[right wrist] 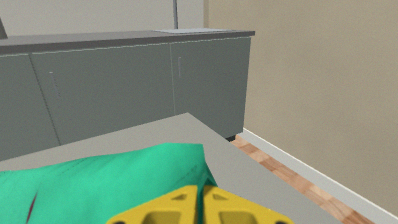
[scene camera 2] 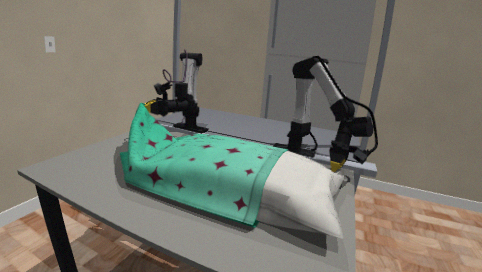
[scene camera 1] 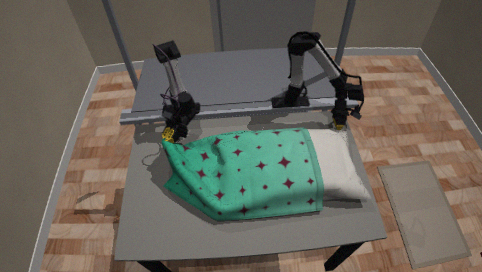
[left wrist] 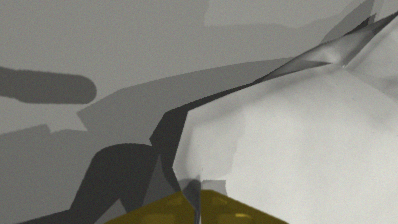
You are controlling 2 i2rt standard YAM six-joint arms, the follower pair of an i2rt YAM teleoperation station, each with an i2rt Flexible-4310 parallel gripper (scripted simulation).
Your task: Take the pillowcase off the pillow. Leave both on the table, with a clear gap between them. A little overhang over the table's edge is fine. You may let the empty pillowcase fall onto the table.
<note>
In view: my left gripper (left wrist: 197, 199), my right gripper (right wrist: 200, 195), a green pillowcase (scene camera 1: 237, 175), a white pillow (scene camera 2: 298, 193) and a metal rail (scene camera 1: 254, 108).
The green pillowcase shows as well in the right wrist view (right wrist: 126, 180) and in scene camera 2 (scene camera 2: 224, 176). The white pillow is seen too in scene camera 1 (scene camera 1: 341, 181) and in the left wrist view (left wrist: 310, 135).
</note>
